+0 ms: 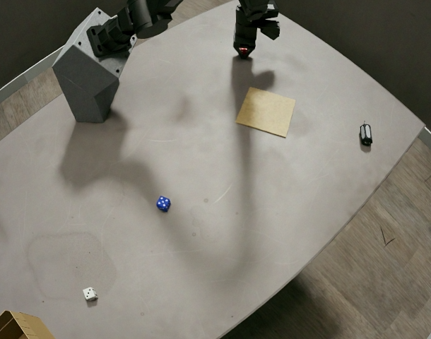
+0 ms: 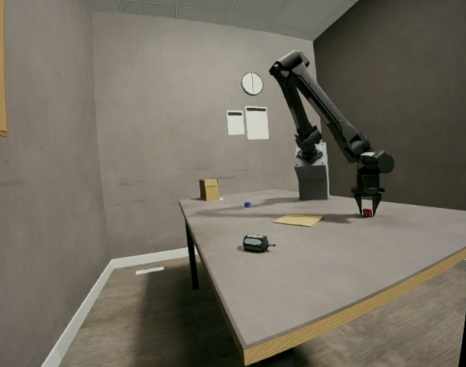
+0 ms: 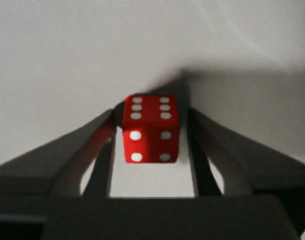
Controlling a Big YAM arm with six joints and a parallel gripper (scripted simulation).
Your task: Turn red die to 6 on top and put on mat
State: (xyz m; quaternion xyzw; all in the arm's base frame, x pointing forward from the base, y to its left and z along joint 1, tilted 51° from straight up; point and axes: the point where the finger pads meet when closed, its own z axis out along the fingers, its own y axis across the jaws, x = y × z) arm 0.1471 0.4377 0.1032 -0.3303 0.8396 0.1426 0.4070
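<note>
Now: the red die right at my hand. The rest, counted from my hand: blue die 350 mm ahead, 430 mm to the right; small black device 430 mm ahead, 150 mm to the left, 10 mm above; tan mat 230 mm ahead, 70 mm to the right, 10 mm below.
</note>
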